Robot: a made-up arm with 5 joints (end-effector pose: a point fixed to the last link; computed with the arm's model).
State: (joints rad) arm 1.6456 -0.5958 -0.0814 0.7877 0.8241
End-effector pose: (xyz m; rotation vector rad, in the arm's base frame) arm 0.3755 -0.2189 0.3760 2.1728 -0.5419 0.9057
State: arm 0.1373 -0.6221 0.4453 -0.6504 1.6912
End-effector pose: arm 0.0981 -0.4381 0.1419 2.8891 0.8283 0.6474
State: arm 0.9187 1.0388 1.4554 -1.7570 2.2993
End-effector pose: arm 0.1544 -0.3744 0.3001 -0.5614 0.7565 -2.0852
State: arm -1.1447 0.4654 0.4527 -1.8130 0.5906
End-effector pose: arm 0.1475 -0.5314 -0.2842 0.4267 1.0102 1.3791
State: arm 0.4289 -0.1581 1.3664 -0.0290 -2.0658
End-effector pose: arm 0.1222 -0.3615 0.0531 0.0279 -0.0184 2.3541
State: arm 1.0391 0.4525 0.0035 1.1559 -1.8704
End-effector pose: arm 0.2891 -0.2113 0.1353 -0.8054 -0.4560 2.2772
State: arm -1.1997 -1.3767 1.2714 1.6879 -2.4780
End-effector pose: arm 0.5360 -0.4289 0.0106 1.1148 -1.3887 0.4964
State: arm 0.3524 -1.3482 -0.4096 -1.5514 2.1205
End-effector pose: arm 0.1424 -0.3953 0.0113 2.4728 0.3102 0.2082
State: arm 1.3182 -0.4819 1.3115 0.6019 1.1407
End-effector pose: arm 0.4631 -0.3902 0.2254 2.1477 -0.8254 -0.8395
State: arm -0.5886 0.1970 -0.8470 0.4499 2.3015
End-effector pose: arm 0.0387 -0.4261 -0.0220 -1.7404 -0.8731 -2.3487
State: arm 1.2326 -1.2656 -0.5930 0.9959 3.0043
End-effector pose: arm 0.2972 -0.4969 0.4091 -2.0206 0.0393 -0.2570
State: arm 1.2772 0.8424 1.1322 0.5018 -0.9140
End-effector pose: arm 0.1146 -0.3279 0.1165 0.6988 1.4890 1.5198
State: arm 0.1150 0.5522 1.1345 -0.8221 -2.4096
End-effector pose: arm 0.0703 -0.5388 -0.0088 0.6575 -0.3934 -2.6196
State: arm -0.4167 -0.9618 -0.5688 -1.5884 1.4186
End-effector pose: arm 0.1909 -0.3602 -0.1711 1.5803 -0.0962 1.5946
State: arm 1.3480 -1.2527 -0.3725 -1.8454 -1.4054
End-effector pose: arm 0.0050 -0.6176 0.1756 -0.1025 -1.4899 -2.6200
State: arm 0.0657 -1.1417 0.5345 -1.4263 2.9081
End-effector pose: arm 0.1314 -0.3991 -0.0421 2.4286 1.4328 -0.9784
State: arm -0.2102 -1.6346 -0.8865 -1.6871 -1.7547
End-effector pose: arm 0.3365 -0.3966 -0.2552 -1.5798 -0.0947 1.5758
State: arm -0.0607 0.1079 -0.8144 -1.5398 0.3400
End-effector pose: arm 0.1801 -0.6791 -0.1166 -0.4292 1.0415 1.6157
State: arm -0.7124 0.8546 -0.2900 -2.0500 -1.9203
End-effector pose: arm 0.2167 -0.7103 0.0789 1.3430 -1.9975 -0.7593
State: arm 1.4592 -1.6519 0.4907 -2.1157 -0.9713
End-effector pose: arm -0.0723 -0.5146 0.2987 -1.4239 -0.8190 -2.4891
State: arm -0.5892 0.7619 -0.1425 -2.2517 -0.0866
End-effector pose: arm 0.0328 -0.7225 0.0140 -0.5845 1.9162 0.6412
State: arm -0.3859 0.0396 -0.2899 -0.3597 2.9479
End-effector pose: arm 0.2141 -0.3832 0.0300 2.6949 0.6988 0.3954
